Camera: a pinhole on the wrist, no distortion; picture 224 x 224 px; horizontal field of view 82.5 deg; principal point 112.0 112.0 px. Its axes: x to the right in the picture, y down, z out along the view. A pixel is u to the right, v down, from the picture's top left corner.
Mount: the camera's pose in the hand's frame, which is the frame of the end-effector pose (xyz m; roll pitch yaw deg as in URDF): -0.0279 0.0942 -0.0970 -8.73 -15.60 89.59
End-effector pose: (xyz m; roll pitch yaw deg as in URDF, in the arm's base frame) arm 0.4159 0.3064 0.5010 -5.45 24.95 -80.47
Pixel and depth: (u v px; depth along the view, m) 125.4 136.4 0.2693
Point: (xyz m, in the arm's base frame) 0.4752 0.3609 0.6910
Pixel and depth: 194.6 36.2 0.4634
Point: 0.7589 0.0154 0.8257
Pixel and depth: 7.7 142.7 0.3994
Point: 0.1044 0.3352 0.7711
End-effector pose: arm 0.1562 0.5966 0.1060 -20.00 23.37 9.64
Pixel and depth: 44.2 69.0 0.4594
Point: 0.3746 0.4798 0.4263
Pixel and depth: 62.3 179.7 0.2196
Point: 0.0300 0.5614 0.2512
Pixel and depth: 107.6 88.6 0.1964
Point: 0.1549 0.6612 0.1849
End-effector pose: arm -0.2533 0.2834 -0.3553 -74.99 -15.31 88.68
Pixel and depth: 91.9 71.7 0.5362
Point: -0.6192 0.2828 -0.1089
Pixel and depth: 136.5 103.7 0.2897
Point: -0.4623 0.2411 -0.3857
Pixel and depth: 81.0 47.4 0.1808
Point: -0.3266 0.3129 -0.3268
